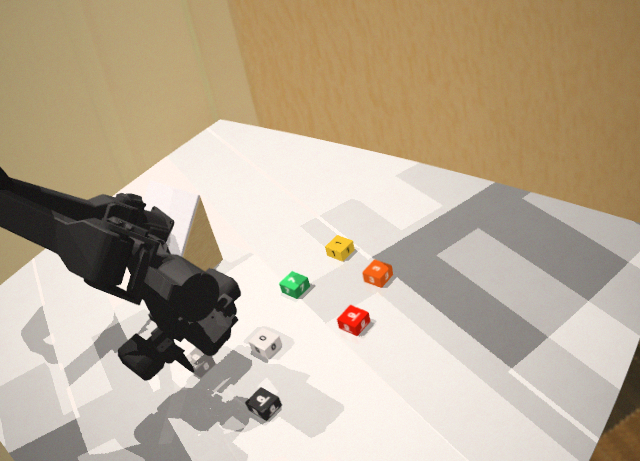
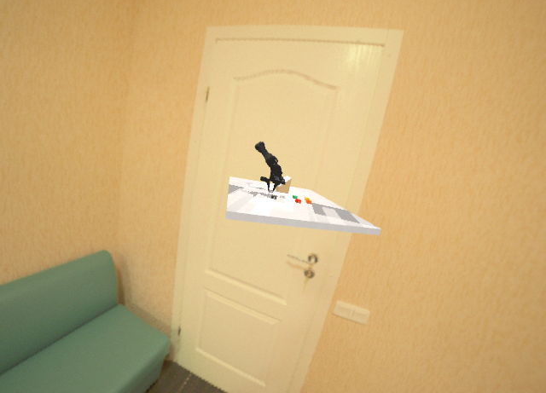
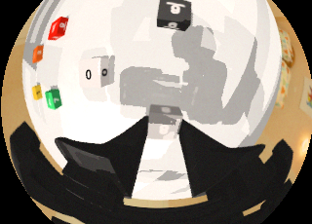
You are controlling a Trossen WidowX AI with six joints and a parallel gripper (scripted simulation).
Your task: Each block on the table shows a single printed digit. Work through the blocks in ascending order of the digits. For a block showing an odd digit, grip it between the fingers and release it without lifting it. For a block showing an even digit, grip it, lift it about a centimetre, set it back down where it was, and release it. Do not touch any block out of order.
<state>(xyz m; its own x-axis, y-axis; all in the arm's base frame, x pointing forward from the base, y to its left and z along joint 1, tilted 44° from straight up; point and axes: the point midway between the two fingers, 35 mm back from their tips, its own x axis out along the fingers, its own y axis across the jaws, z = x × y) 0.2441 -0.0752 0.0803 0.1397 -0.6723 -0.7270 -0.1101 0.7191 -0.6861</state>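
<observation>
The grey block is right at my gripper tip. The rest, counted from my gripper tip: green block 2 cm behind, 20 cm to the left, 1 cm below; black block 12 cm ahead, 2 cm to the left, 1 cm below; white block 4 cm ahead, 9 cm to the left, 1 cm below.
</observation>
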